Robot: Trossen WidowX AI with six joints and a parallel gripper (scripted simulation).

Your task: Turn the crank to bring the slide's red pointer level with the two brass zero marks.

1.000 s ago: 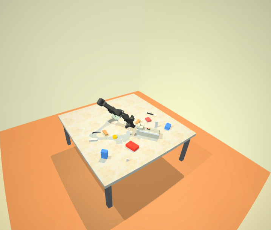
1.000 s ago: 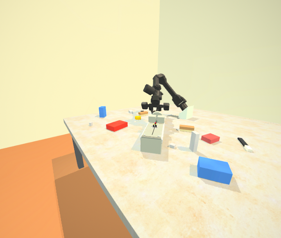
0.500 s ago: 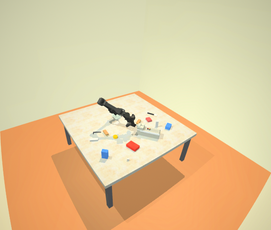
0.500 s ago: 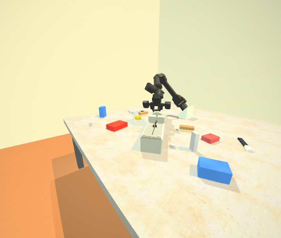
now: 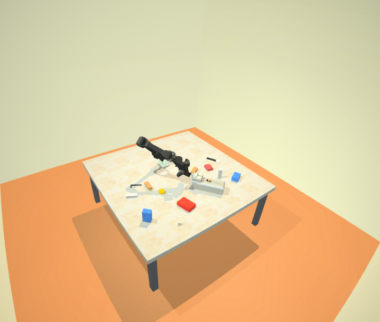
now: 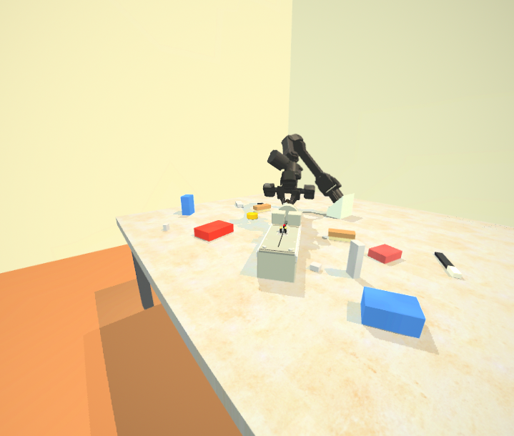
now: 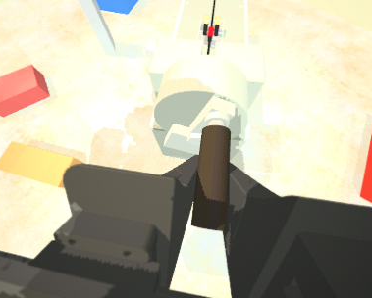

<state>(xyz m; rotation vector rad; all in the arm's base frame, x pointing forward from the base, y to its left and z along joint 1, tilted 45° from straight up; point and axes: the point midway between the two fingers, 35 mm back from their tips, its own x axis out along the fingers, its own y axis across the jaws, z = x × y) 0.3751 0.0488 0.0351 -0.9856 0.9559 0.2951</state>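
My gripper tip is 10 mm below the crank. From my gripper tip the other things lie so: brown crank handle 10 mm behind, 10 mm to the right, 30 mm above; red pointer 110 mm ahead, 100 mm to the left, 10 mm below; yellow disc 40 mm behind, 250 mm to the right, 80 mm below.
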